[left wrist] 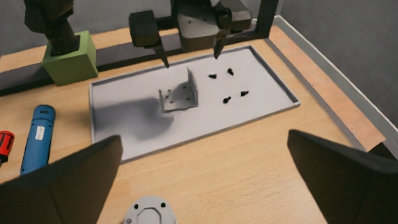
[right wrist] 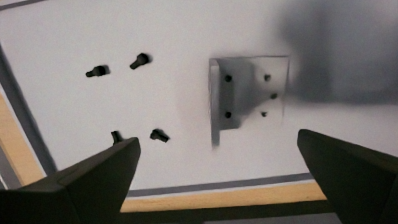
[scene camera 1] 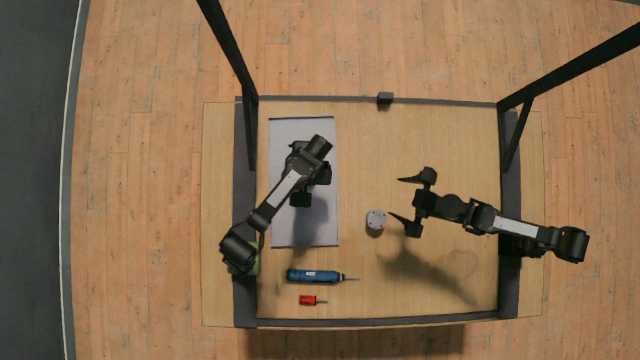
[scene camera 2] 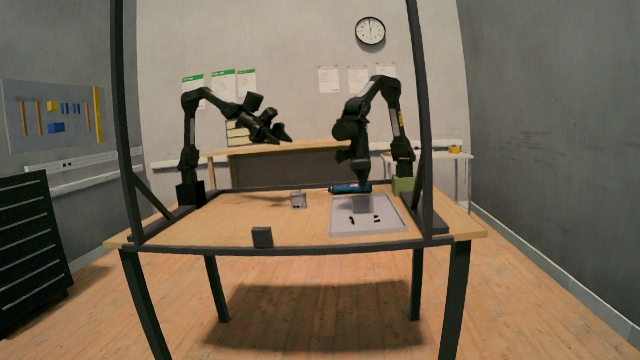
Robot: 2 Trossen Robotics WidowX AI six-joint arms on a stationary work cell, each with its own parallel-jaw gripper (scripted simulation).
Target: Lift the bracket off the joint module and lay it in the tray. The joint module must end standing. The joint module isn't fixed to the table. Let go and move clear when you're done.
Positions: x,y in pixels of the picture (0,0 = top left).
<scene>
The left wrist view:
my left gripper: 205,140
my right gripper: 192,62
grey bracket: 181,98
blue screwdriver: 36,154
grey tray: 130,105
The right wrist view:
my right gripper: 217,140
grey bracket: 247,94
grey tray: 334,86
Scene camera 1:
my left gripper: 392,195
my right gripper: 302,176
grey tray: 318,224
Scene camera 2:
my left gripper: 286,142
my right gripper: 362,187
grey tray: 341,208
</scene>
